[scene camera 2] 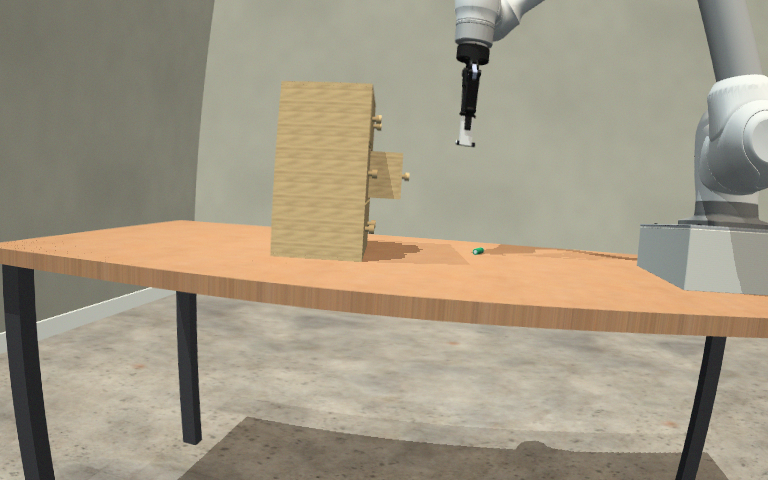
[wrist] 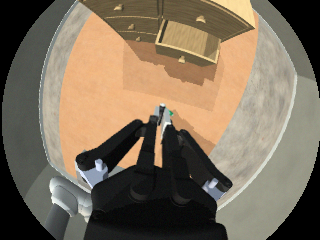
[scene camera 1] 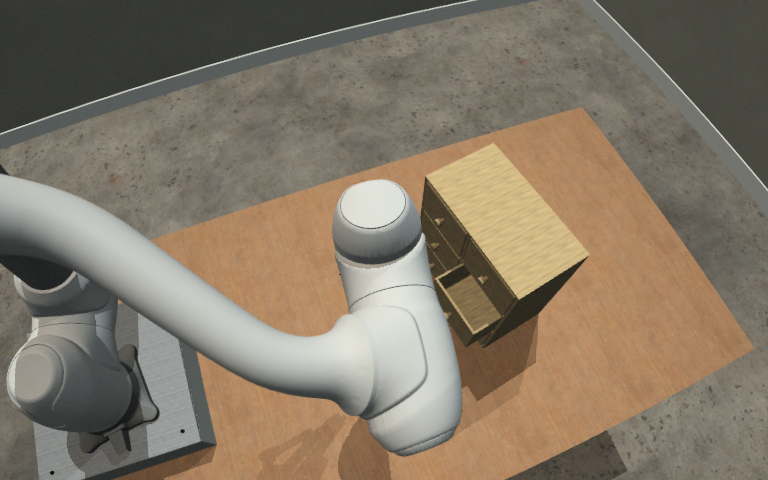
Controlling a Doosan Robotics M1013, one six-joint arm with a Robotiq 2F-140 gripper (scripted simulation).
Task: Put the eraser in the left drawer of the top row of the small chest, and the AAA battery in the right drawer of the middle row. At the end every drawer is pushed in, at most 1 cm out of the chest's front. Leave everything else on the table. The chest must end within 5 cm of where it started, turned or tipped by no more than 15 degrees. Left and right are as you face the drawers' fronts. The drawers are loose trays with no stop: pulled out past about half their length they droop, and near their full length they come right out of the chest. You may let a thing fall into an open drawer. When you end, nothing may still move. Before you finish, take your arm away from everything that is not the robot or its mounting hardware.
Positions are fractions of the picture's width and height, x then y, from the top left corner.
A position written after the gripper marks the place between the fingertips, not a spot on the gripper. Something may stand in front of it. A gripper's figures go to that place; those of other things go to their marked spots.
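A wooden chest (scene camera 2: 0.42, 0.40) stands 1.10 m from the lens, and the gripper (scene camera 2: 0.60, 0.30) is 1.32 m from the lens. The wooden chest is thus nearer to the lens than the gripper.
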